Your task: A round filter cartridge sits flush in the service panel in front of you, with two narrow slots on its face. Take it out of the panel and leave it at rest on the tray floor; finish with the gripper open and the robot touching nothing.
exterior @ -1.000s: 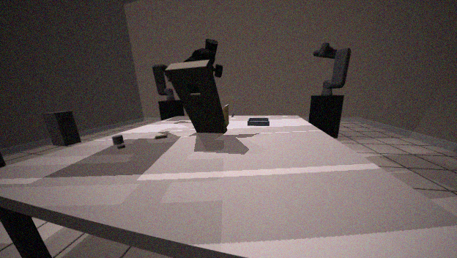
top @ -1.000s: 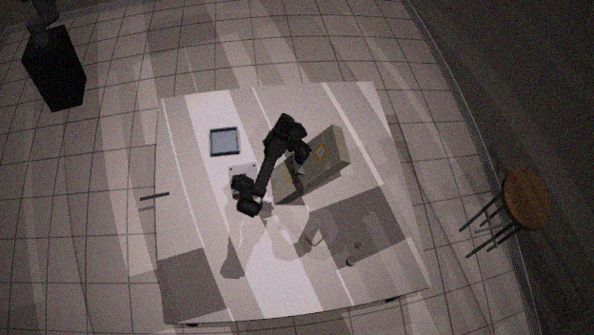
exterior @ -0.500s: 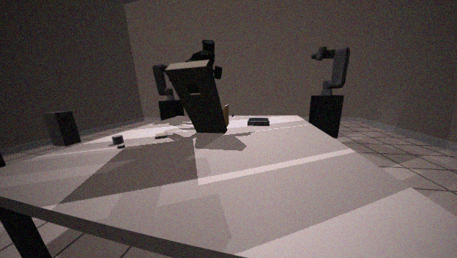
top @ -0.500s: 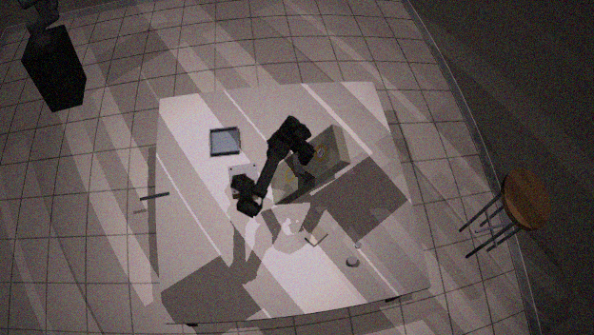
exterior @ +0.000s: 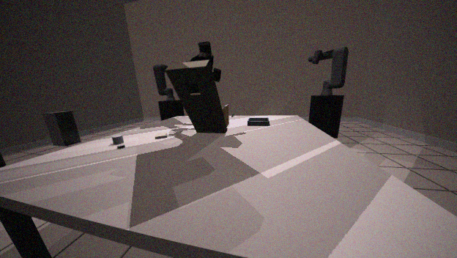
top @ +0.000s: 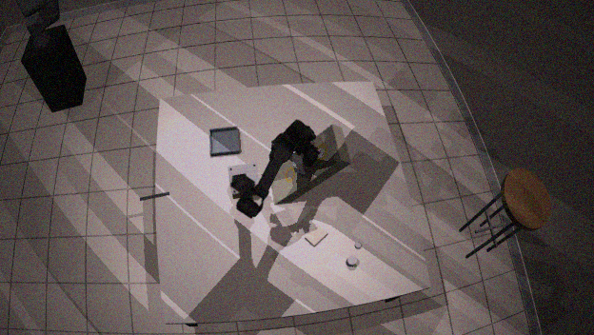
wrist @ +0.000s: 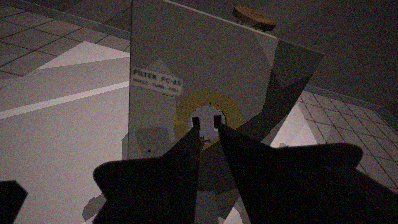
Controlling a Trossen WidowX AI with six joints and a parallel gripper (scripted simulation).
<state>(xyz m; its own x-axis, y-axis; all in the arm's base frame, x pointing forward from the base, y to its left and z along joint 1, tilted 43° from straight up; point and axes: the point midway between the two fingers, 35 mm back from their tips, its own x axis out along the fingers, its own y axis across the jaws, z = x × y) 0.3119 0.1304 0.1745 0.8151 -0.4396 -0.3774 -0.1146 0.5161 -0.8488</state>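
My gripper tip is 2 cm short of the round filter cartridge and 2 cm above it. Round my gripper tip: flat tile: 29 cm below, 27 cm to the right, 4 cm behind; then square tray: 38 cm behind, 31 cm to the left, 29 cm below.
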